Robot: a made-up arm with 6 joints. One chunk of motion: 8 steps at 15 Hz.
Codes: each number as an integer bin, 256 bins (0 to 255) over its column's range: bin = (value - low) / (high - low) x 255, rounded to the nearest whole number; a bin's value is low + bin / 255 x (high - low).
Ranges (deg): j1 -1.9..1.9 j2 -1.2..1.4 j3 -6.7..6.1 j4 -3..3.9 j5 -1.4..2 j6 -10..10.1
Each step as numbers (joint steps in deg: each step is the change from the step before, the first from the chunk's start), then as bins.
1 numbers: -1.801 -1.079 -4.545 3.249 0.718 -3.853
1 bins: 7 12 43 231 159 78
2 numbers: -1.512 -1.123 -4.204 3.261 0.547 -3.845
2 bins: 26 8 50 231 146 78
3 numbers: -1.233 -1.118 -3.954 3.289 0.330 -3.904
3 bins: 45 8 55 232 130 77
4 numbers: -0.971 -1.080 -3.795 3.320 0.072 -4.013
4 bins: 62 12 58 234 110 76
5 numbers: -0.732 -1.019 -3.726 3.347 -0.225 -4.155
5 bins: 78 18 59 235 88 74
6 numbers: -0.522 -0.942 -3.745 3.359 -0.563 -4.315
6 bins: 92 25 59 235 63 72
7 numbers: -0.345 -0.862 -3.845 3.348 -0.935 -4.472
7 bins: 104 33 57 235 35 70
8 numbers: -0.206 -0.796 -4.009 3.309 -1.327 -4.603
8 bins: 114 40 54 233 5 68
